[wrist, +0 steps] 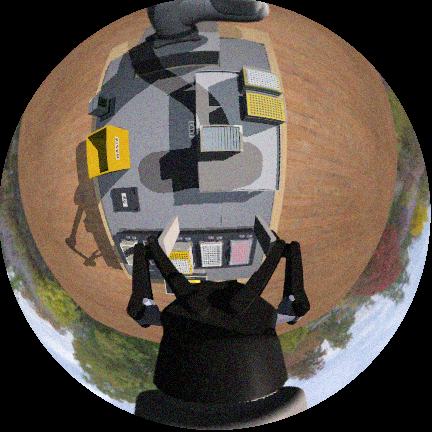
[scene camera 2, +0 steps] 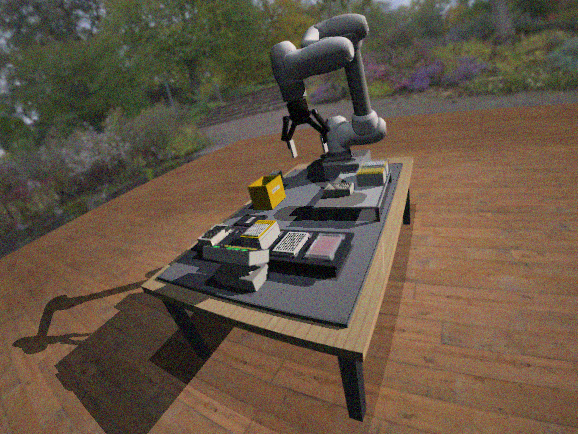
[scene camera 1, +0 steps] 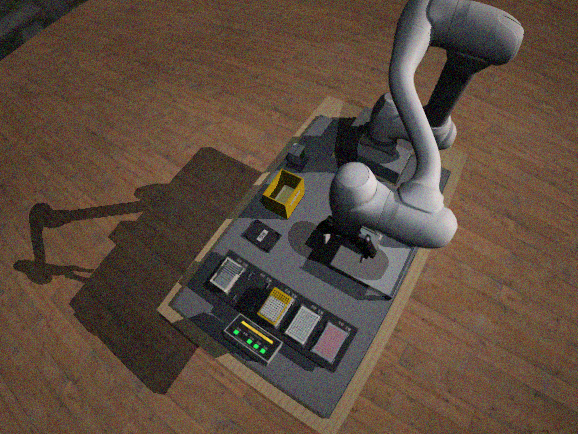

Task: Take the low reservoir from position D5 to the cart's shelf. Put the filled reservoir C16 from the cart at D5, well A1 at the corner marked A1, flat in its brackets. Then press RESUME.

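Pixels of known places: gripper, fingertip midpoint: [wrist: 216,223] [scene camera 2: 310,154] [scene camera 1: 344,249]; arm's base, link origin: [wrist: 176,33] [scene camera 2: 339,157] [scene camera 1: 381,138].
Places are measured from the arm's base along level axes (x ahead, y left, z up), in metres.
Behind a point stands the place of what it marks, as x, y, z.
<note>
My gripper [scene camera 1: 346,246] @(0.730, 0.069, 0.215) [scene camera 2: 309,148] @(0.730, 0.069, 0.215) [wrist: 216,223] @(0.730, 0.069, 0.215) is open and empty, high above the table near the raised white cart [scene camera 1: 400,267] @(0.612, 0.300, -0.019) [scene camera 2: 369,201] @(0.682, 0.268, -0.019) [wrist: 270,161] @(0.643, 0.282, -0.019). On the cart, a white-rimmed reservoir with pale blue slots [scene camera 2: 339,188] @(0.572, 0.119, 0.004) [wrist: 221,138] @(0.566, 0.115, 0.012) lies flat; in scene camera 1 the arm mostly hides it. The D5 reservoir [scene camera 1: 228,275] @(0.958, -0.330, -0.022) [scene camera 2: 214,235] @(0.981, -0.314, -0.002) [wrist: 128,251] @(0.942, -0.338, -0.003), white and slotted, sits at the deck's end, partly behind a finger in the wrist view. The control panel [scene camera 1: 253,338] @(1.127, -0.094, 0.043) [scene camera 2: 236,254] @(1.175, -0.052, 0.054) [wrist: 172,286] has a yellow bar and green lights; RESUME is not readable.
Beside D5 is bare slot D4, then a yellow tip box [scene camera 1: 275,306] @(0.984, -0.081, 0.036) [scene camera 2: 260,232] @(1.019, -0.057, 0.036) [wrist: 181,262] @(0.975, -0.077, 0.036), a white plate [scene camera 1: 303,325] @(0.996, 0.042, -0.015) [wrist: 211,254] @(0.993, 0.040, -0.019) and a pink plate [scene camera 1: 330,341] @(1.004, 0.160, -0.015) [wrist: 240,251] @(0.995, 0.162, -0.016). A yellow bin [scene camera 1: 295,198] @(0.515, -0.239, -0.002) [wrist: 107,152] @(0.532, -0.243, 0.055) and dark RG block [scene camera 1: 261,235] @(0.722, -0.313, -0.071) [wrist: 125,199] @(0.722, -0.302, -0.073) stand opposite the cart.
</note>
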